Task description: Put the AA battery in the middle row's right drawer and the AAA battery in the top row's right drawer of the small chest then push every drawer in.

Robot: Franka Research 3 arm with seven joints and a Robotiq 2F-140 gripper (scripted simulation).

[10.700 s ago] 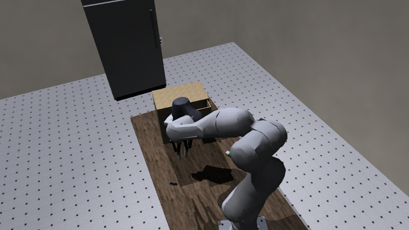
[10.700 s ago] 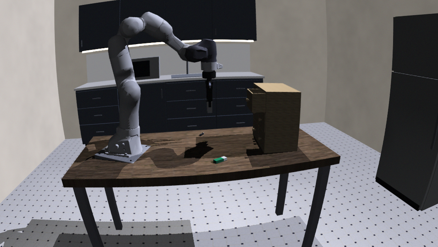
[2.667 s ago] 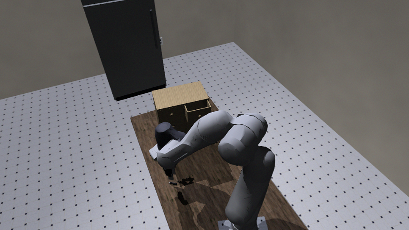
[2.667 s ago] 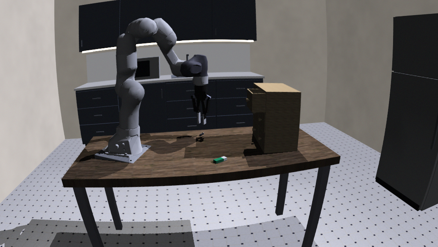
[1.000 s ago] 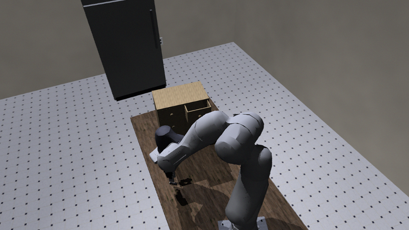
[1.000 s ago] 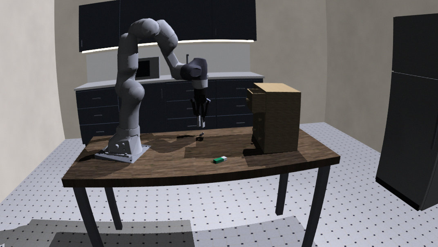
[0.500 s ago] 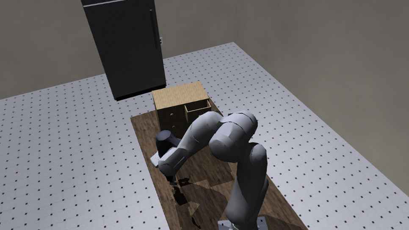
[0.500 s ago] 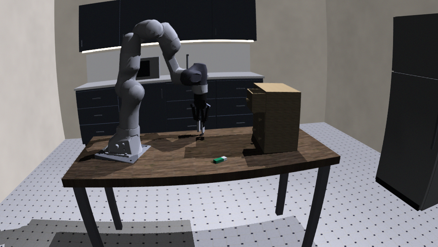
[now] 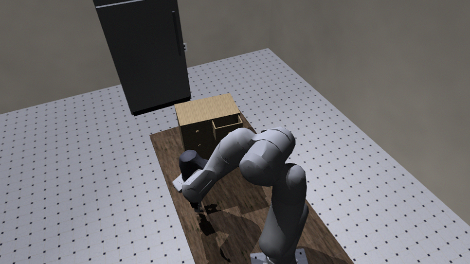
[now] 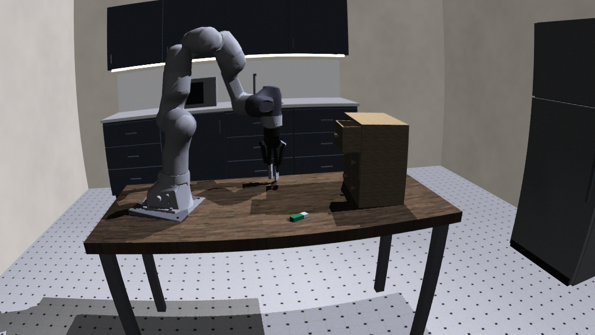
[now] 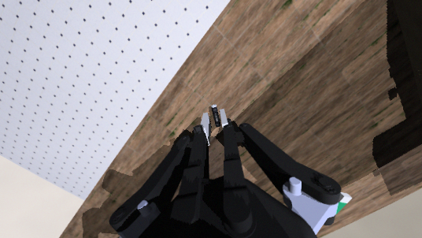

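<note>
Right now my hand is 50 mm above the dark battery. The rest, counted from my hand: blue battery (420 mm ahead, 270 mm to the right, 70 mm above).
</note>
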